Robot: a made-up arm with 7 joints. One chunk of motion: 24 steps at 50 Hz.
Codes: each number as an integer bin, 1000 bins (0 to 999) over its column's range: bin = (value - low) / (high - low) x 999, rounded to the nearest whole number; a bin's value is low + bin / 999 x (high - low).
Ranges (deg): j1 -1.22..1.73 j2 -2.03..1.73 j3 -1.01..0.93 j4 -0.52..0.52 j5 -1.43..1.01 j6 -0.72..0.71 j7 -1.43..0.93
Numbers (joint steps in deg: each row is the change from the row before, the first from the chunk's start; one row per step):
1: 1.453 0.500 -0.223 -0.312 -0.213 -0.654 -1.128
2: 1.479 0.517 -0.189 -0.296 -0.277 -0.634 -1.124
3: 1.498 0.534 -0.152 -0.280 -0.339 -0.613 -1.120
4: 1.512 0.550 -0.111 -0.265 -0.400 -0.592 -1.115
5: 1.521 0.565 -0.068 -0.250 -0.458 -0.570 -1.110
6: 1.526 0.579 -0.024 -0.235 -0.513 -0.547 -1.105
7: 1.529 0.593 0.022 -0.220 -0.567 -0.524 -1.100
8: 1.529 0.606 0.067 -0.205 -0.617 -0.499 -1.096
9: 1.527 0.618 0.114 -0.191 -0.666 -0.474 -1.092
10: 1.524 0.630 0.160 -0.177 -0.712 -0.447 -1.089
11: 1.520 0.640 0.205 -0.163 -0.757 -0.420 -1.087
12: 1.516 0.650 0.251 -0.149 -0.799 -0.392 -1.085
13: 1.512 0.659 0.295 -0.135 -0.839 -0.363 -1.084
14: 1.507 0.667 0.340 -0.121 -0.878 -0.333 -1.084
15: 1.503 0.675 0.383 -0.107 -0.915 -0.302 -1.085
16: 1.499 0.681 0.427 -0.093 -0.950 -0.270 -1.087
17: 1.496 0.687 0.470 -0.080 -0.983 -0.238 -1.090
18: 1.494 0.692 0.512 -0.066 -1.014 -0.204 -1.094
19: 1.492 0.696 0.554 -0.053 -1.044 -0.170 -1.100
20: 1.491 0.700 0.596 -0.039 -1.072 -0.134 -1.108
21: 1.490 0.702 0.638 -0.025 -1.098 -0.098 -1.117
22: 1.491 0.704 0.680 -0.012 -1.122 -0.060 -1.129
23: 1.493 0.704 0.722 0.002 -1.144 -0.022 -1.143
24: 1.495 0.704 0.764 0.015 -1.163 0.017 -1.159
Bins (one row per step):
1: 905 672 405 200 498 46 128
2: 914 677 423 215 472 60 130
3: 920 681 442 231 447 75 131
4: 925 685 463 245 422 89 133
5: 928 689 485 259 398 105 135
6: 930 693 508 274 375 121 138
7: 931 697 531 288 353 137 140
8: 931 700 555 303 333 154 141
9: 930 704 579 316 313 172 143
10: 929 707 602 329 294 191 144
11: 928 709 626 343 276 210 145
12: 927 712 649 356 258 229 146
13: 925 714 672 370 242 249 146
14: 923 717 695 383 226 270 146
15: 922 719 717 397 211 292 146
16: 921 720 740 410 197 314 145
17: 920 722 762 423 183 337 144
18: 919 723 784 436 170 360 142
19: 918 724 805 449 158 384 140
20: 918 725 827 462 147 409 136
21: 918 726 849 475 136 435 132
22: 918 726 870 488 126 461 127
23: 919 726 892 501 117 488 121
24: 919 726 914 514 109 515 115

